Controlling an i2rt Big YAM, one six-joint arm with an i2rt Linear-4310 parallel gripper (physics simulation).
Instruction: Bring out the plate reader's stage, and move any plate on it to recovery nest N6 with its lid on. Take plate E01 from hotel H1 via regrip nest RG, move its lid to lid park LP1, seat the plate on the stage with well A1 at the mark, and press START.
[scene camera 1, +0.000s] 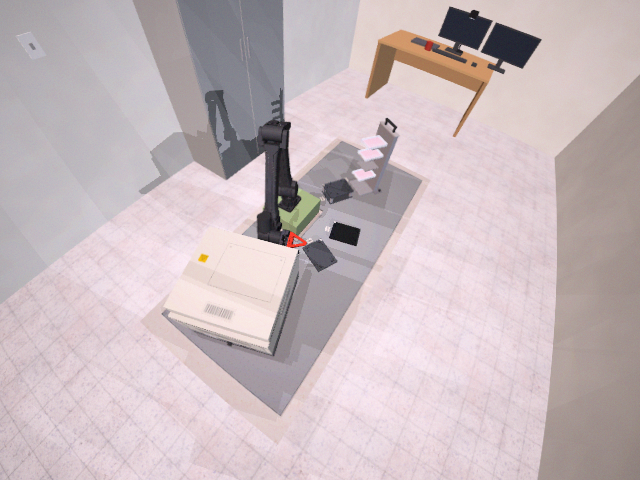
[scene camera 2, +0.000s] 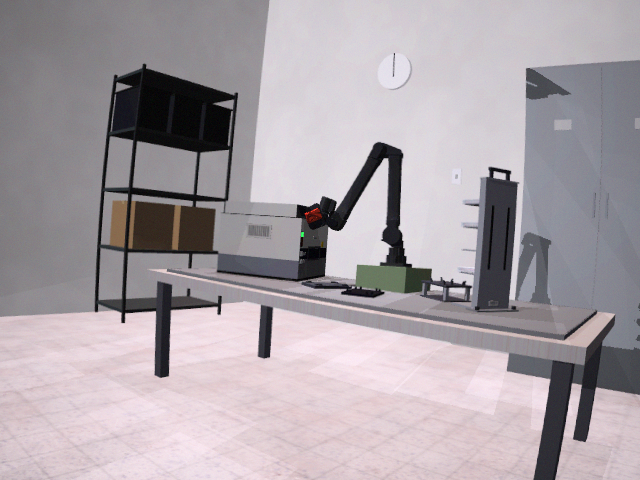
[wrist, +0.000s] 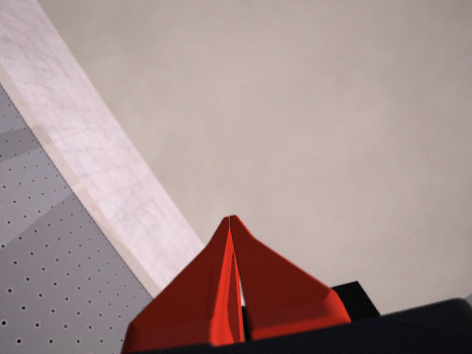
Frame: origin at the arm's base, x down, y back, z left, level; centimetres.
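Where they show: gripper, fingertip midpoint: (scene camera 1: 306, 243) (scene camera 2: 307, 213) (wrist: 231, 225); arm's base at its link origin: (scene camera 1: 289, 202) (scene camera 2: 395, 266).
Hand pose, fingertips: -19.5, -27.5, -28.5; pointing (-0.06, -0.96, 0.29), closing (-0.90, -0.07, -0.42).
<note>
Each offset is from my fingertips to the top centre of the thing, as dx, dy, dz. "spot": to the spot under its first point. Level surfaces: height alone.
The cream plate reader @(-3.9, +13.6, -27.3) (scene camera 1: 242, 268) (scene camera 2: 258, 246) stands at one end of the mat. A green light @(spot: +8.7, +2.6, -4.0) (scene camera 2: 302, 234) shows on its front. No stage can be made out sticking out. My gripper (scene camera 1: 305, 241) (scene camera 2: 307, 215) (wrist: 231, 225) is shut and empty, its red fingertips meeting. It is raised beside the upper front edge of the reader. A tall grey hotel (scene camera 1: 384, 155) (scene camera 2: 496, 242) stands at the far end, with pink-topped plates @(-7.9, +1.0, +73.0) (scene camera 1: 374, 142) @(+0.0, +1.0, +73.0) (scene camera 1: 370, 154) @(+15.6, +1.0, +73.0) (scene camera 1: 363, 174) on its side. Their labels cannot be read. No plate shows in the wrist view.
A dark grey flat nest @(+26.8, -1.9, +13.1) (scene camera 1: 319, 254) (scene camera 2: 325, 284) lies near the reader, and a black one @(+26.6, -7.4, +33.2) (scene camera 1: 344, 234) (scene camera 2: 361, 291) beside it. A raised dark stand (scene camera 1: 337, 190) (scene camera 2: 445, 283) is near the hotel. The arm stands on a green block (scene camera 1: 306, 207) (scene camera 2: 379, 277). A perforated mat @(dx +28.6) (scene camera 1: 305, 330) (wrist: 30, 300) covers the table.
</note>
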